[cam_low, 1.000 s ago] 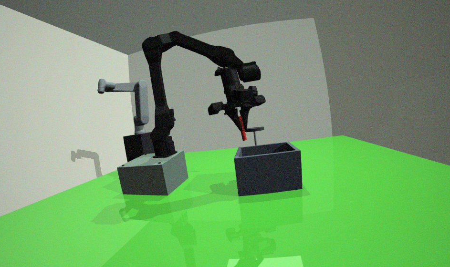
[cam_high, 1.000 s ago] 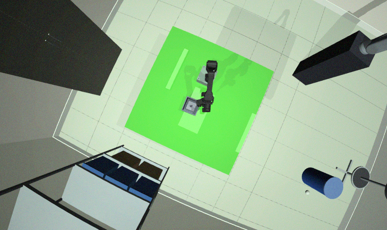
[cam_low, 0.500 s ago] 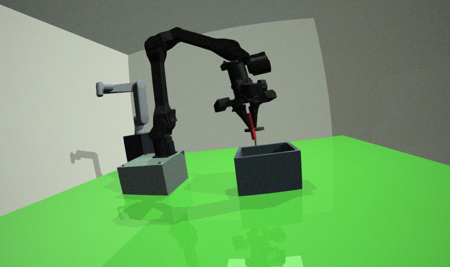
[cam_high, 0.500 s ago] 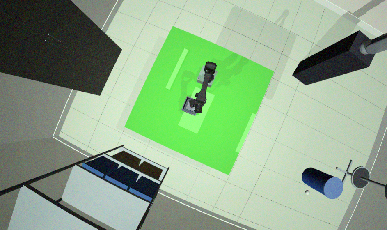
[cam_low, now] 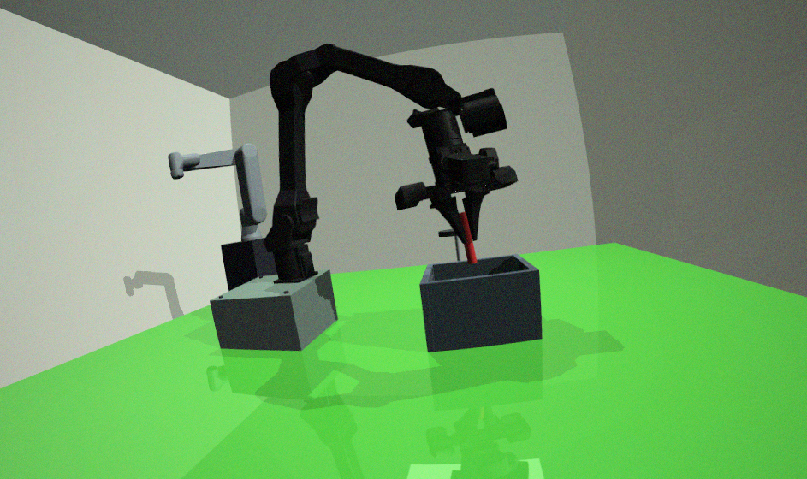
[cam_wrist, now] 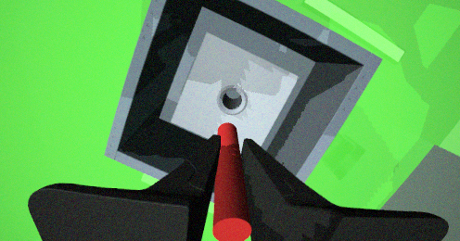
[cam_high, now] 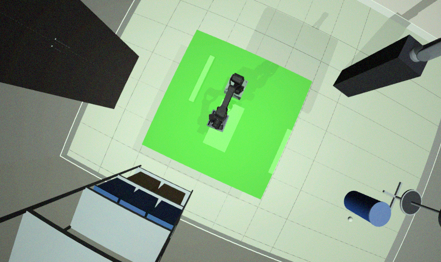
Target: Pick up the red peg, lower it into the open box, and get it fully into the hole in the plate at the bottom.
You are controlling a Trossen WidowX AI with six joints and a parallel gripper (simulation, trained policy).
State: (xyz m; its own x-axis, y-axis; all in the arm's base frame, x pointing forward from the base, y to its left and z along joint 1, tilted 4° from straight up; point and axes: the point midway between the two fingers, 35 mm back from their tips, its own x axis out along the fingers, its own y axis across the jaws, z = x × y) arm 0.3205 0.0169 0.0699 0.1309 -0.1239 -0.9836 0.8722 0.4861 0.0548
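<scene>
The red peg is 10 mm behind my gripper tip, 10 mm to the left of it and 10 mm above it. From my gripper tip the other things lie so: dark grey box (10 mm ahead, 110 mm below); plate (10 mm ahead, 90 mm below).
</scene>
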